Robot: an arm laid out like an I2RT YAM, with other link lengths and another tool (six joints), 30 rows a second.
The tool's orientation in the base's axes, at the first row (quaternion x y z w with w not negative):
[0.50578 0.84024 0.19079 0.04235]
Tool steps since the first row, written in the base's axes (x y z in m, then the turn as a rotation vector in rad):
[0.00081 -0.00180 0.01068 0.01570 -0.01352 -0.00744]
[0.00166 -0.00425 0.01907 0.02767 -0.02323 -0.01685]
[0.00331 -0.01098 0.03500 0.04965 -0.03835 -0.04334]
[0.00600 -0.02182 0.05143 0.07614 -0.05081 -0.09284]
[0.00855 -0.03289 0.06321 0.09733 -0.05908 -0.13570]
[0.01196 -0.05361 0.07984 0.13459 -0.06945 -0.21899]
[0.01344 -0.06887 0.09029 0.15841 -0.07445 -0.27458]
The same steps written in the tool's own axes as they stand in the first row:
[-0.00065 0.00381 -0.01015 -0.02023 0.00477 0.00726]
[-0.00216 0.00655 -0.01836 -0.03559 0.00729 0.01642]
[-0.00685 0.01092 -0.03450 -0.06256 0.00971 0.04249]
[-0.01554 0.01463 -0.05198 -0.09223 0.00863 0.09175]
[-0.02493 0.01643 -0.06526 -0.11489 0.00728 0.13463]
[-0.04250 0.01671 -0.08547 -0.15208 0.00376 0.21852]
[-0.05516 0.01540 -0.09897 -0.17473 0.00134 0.27477]

